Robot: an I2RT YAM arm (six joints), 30 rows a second.
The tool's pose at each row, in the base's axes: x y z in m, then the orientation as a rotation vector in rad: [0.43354, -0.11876, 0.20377, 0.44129, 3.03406, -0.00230]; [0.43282, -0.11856, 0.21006, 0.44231, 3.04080, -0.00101]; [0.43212, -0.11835, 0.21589, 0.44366, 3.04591, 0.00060]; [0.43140, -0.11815, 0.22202, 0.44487, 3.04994, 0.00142]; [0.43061, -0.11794, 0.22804, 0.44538, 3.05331, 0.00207]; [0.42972, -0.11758, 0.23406, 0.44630, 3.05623, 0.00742]
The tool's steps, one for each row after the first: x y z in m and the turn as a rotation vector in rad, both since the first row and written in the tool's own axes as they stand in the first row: [0.00027, 0.00005, -0.00633, 0.00015, 0.00687, 0.00005]; [0.00057, 0.00010, -0.01220, -0.00012, 0.01221, 0.00048]; [0.00085, 0.00015, -0.01836, -0.00003, 0.01641, 0.00089]; [0.00121, 0.00018, -0.02443, 0.00005, 0.01984, 0.00092]; [0.00172, 0.00033, -0.03050, -0.00293, 0.02333, 0.00136]
